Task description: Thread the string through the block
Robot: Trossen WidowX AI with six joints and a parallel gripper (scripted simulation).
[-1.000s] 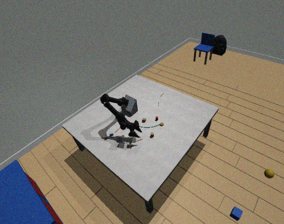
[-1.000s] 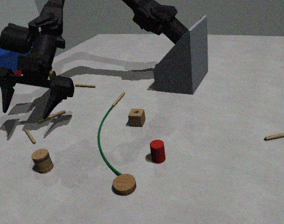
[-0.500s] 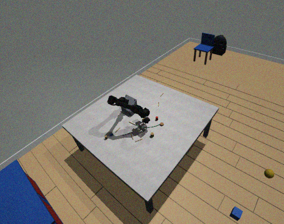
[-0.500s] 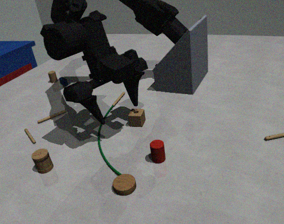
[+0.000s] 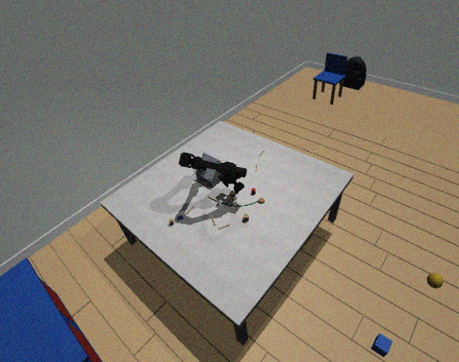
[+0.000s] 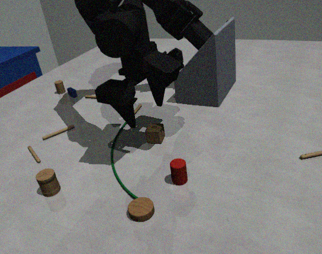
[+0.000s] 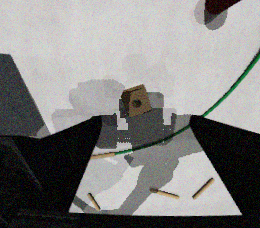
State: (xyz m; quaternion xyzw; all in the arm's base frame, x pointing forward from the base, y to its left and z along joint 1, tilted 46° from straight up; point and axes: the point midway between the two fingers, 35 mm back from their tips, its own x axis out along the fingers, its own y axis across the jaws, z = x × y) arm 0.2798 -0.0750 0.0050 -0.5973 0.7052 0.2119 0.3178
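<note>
My gripper tip is 40 mm above the wooden block, 10 mm to the right of it and 10 mm past it. The rest, counted from my gripper tip: red cylinder 100 mm to the left, 100 mm ahead, 40 mm below; blue piece 340 mm to the right, 180 mm behind, 50 mm below; round wooden button 190 mm ahead, 60 mm to the left, 50 mm below.
</note>
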